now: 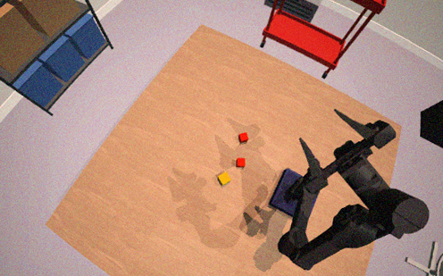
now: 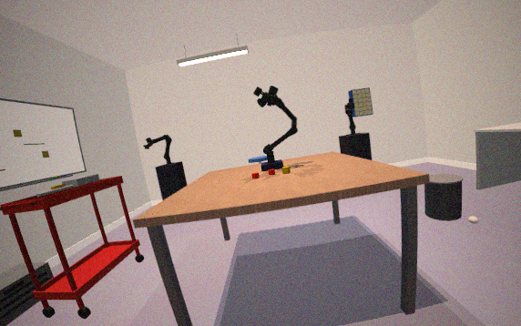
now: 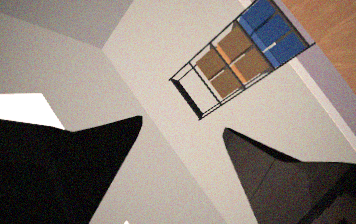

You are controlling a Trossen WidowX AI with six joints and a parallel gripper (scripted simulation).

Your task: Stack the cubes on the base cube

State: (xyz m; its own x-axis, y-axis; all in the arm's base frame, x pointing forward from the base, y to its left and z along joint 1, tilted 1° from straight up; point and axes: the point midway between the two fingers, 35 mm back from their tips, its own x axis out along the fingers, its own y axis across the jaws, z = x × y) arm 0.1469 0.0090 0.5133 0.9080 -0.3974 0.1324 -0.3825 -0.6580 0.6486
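My gripper tip is 550 mm above the yellow base cube, 120 mm short of it and 70 mm to the right of it.
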